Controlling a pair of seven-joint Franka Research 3 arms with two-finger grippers.
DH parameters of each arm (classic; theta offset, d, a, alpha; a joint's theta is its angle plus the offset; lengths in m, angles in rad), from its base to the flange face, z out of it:
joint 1: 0 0.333 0 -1.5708
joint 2: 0 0 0 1.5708
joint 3: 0 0.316 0.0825 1.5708
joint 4: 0 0 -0.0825 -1.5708
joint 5: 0 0.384 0 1.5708
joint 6: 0 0 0.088 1.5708
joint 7: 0 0.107 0 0
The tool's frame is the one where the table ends.
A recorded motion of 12 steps. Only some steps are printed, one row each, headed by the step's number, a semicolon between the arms.
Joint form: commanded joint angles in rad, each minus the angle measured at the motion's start. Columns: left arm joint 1, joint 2, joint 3, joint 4, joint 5, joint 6, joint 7; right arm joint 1, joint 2, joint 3, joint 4, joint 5, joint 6, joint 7.
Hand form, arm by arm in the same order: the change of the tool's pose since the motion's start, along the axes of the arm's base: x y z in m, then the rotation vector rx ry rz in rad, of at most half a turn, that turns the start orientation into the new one. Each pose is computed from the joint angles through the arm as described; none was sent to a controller.
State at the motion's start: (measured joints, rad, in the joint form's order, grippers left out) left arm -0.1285 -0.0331 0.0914 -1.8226 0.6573 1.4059 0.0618; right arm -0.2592 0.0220 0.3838 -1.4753 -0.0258 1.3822 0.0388
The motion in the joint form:
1: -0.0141 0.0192 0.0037 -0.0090 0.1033 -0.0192 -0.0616; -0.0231 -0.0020 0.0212 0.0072 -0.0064 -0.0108 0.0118
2: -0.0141 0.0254 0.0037 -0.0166 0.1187 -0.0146 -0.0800; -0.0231 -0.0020 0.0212 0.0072 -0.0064 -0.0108 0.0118
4: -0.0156 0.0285 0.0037 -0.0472 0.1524 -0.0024 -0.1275; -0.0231 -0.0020 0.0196 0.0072 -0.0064 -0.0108 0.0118
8: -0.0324 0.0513 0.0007 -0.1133 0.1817 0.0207 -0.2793; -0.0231 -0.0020 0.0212 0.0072 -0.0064 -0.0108 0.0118
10: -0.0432 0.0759 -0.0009 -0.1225 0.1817 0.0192 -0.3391; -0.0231 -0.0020 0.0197 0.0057 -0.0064 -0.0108 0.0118
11: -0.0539 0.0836 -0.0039 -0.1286 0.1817 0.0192 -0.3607; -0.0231 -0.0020 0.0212 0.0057 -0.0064 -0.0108 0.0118
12: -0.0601 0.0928 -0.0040 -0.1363 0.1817 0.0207 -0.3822; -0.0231 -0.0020 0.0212 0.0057 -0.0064 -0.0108 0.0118
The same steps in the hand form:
1: 0.0033 0.0045 -0.0062 0.1261 -0.0021 0.0203; -0.0016 -0.0020 0.0035 -0.0082 0.0003 -0.0144
2: 0.0046 0.0054 -0.0113 0.1471 -0.0051 0.0253; -0.0016 -0.0020 0.0035 -0.0082 0.0003 -0.0144
4: 0.0039 0.0069 -0.0232 0.1938 -0.0154 0.0362; -0.0015 -0.0028 0.0035 -0.0082 0.0004 -0.0160
8: 0.0028 -0.0024 -0.0605 0.2711 -0.0544 0.0823; -0.0016 -0.0020 0.0035 -0.0082 0.0003 -0.0144
10: 0.0050 -0.0091 -0.0767 0.2964 -0.0638 0.1046; -0.0016 -0.0027 0.0029 -0.0084 0.0018 -0.0159
11: 0.0054 -0.0163 -0.0832 0.3053 -0.0675 0.1028; -0.0016 -0.0020 0.0029 -0.0084 0.0018 -0.0144
12: 0.0055 -0.0197 -0.0910 0.3145 -0.0683 0.1068; -0.0016 -0.0020 0.0029 -0.0084 0.0018 -0.0144

